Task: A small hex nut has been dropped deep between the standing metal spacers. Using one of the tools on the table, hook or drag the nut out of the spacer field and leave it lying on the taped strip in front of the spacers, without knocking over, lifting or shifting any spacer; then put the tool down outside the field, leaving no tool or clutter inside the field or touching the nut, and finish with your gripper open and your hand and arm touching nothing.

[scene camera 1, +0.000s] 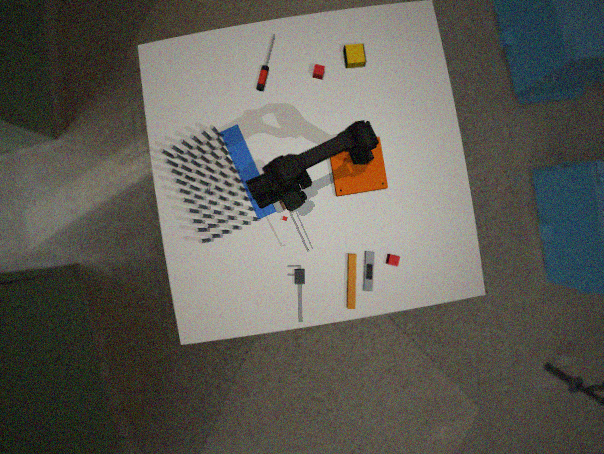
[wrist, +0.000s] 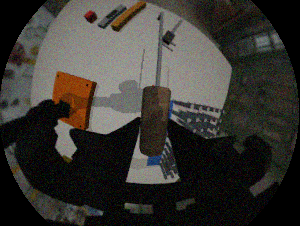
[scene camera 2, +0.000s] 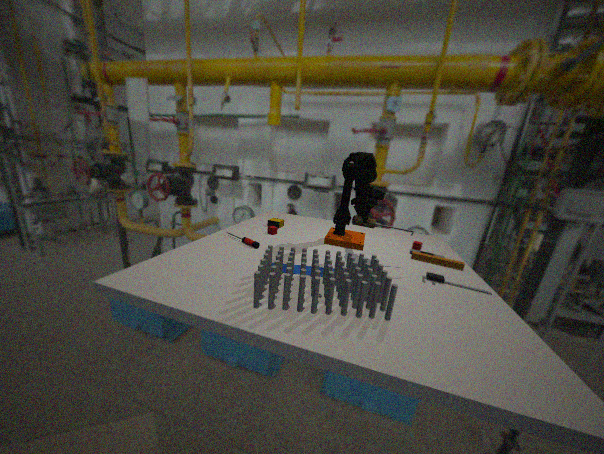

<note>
My gripper [scene camera 1: 282, 195] holds a brown-handled tool [wrist: 155, 108]. I also see a blue taped strip [scene camera 1: 235, 143].
My gripper shows as well in the wrist view [wrist: 154, 121] and in scene camera 2 [scene camera 2: 363, 222].
</note>
